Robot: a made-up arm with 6 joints.
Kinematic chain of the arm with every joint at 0, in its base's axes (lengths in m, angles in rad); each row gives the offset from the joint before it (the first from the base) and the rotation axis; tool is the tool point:
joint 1: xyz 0 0 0.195 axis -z
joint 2: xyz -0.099 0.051 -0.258 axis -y
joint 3: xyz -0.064 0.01 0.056 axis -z
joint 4: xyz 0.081 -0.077 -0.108 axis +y
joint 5: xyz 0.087 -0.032 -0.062 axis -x
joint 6: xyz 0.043 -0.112 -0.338 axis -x
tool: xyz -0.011 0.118 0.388
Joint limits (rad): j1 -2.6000..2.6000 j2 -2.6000..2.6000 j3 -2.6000..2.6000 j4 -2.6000..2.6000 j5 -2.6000..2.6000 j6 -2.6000..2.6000
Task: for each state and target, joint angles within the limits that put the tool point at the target. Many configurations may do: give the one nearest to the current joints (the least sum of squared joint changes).
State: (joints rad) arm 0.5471 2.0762 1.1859 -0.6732 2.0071 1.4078
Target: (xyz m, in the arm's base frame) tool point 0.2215 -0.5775 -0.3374
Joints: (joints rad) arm 0.3874 2.3196 1.2249 -0.5708 1.7212 1.6711
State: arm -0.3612 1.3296 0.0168 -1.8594 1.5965 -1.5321
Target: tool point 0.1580 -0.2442 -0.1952
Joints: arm -0.4649 1.6201 -0.5796 -2.1373 1.3551 -1.1032
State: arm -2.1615 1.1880 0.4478 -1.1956 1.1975 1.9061
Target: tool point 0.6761 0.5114 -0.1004
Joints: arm -2.3165 1.1753 0.5962 -1.3575 1.0279 2.5546
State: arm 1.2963 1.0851 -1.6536 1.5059 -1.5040 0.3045
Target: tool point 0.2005 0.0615 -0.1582
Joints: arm 1.0715 0.9604 -1.6958 1.5539 -1.3835 0.3037
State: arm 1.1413 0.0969 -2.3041 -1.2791 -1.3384 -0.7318
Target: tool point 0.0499 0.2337 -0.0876
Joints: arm 1.2551 0.9068 -2.4693 -1.4893 -0.9842 0.3283
